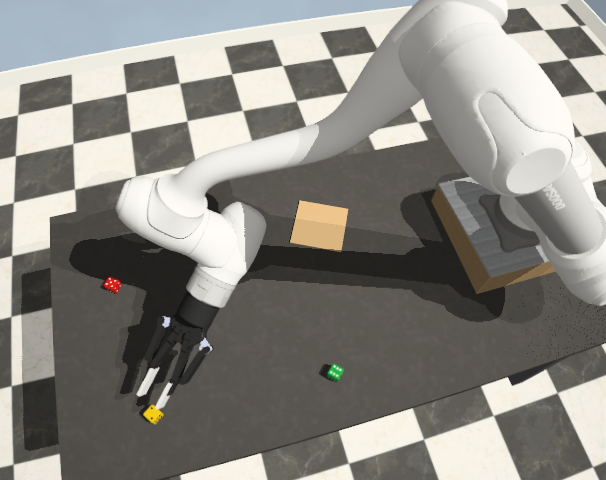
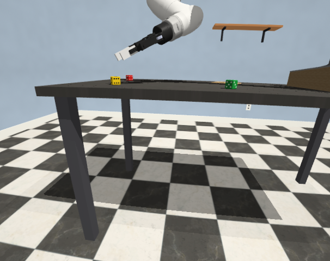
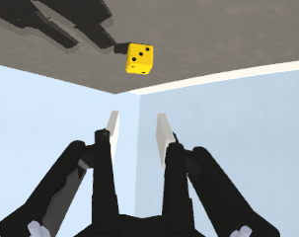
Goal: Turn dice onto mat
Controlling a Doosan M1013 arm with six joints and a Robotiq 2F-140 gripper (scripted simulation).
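Right now the yellow die is 30 mm ahead of my hand, 30 mm to the left of it and 100 mm below it. From my hand the other things lie so: tan mat: 440 mm behind, 400 mm to the right, 110 mm below; then red die: 120 mm ahead, 300 mm to the right, 100 mm below; then green die: 390 mm behind, 10 mm to the left, 100 mm below.
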